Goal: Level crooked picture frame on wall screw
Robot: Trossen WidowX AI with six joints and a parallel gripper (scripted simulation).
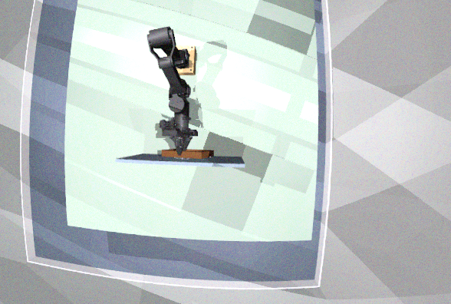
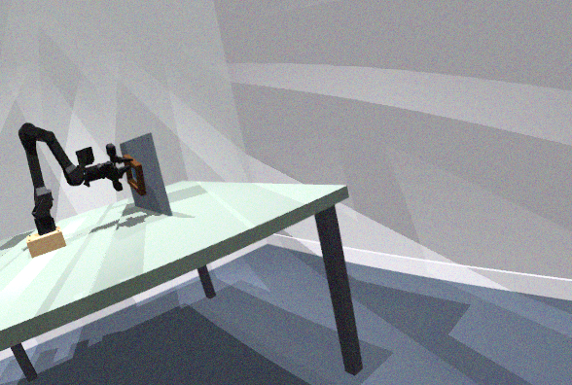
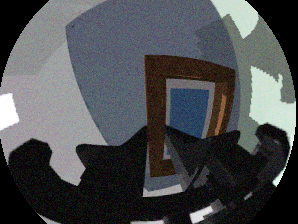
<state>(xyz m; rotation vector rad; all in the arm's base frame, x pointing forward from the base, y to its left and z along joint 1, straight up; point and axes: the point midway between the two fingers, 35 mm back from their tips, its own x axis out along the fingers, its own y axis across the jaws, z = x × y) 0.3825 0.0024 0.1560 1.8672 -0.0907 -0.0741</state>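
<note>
Right now my gripper tip is 5 cm above the picture frame, 2 cm to the right of it and 1 cm short of it. Also, from my gripper tip: wall panel (6 cm below, 2 cm ahead).
</note>
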